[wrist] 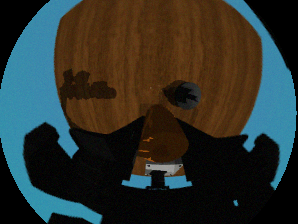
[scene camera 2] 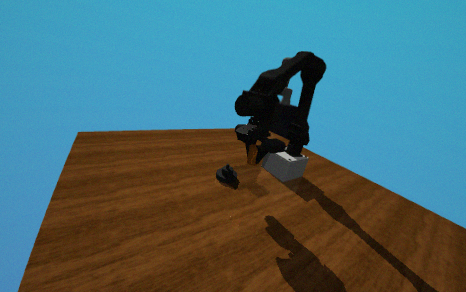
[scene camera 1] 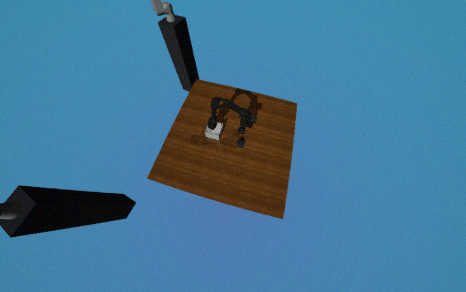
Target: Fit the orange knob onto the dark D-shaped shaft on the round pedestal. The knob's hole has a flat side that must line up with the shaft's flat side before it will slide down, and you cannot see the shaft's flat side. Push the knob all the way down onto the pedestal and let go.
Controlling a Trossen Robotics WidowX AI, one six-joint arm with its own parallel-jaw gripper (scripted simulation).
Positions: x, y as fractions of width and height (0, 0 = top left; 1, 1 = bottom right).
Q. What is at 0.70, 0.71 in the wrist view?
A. My gripper.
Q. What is my gripper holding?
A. An orange knob.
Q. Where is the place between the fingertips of my gripper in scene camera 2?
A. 0.54, 0.55
